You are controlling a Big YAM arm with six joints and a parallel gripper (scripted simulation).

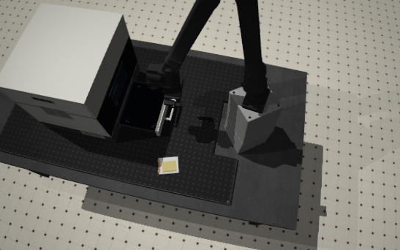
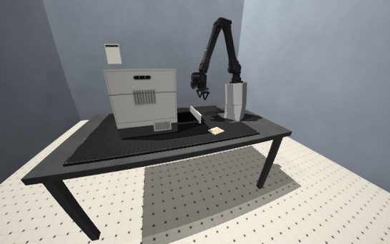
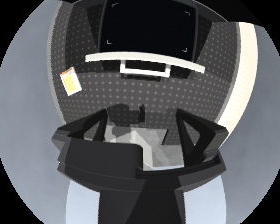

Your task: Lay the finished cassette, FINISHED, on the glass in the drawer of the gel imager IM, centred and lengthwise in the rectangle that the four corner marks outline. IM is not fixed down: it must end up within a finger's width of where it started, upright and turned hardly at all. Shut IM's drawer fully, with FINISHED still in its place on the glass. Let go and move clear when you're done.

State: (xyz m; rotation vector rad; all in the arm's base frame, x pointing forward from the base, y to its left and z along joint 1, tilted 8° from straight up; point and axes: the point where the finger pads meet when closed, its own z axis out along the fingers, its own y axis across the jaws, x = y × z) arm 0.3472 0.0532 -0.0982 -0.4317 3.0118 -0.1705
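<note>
Right now the finished cassette is 26 cm to the left of my hand, 20 cm below it and 6 cm behind it. Round my hand: imager drawer (17 cm ahead, 16 cm below, 3 cm to the left).
</note>
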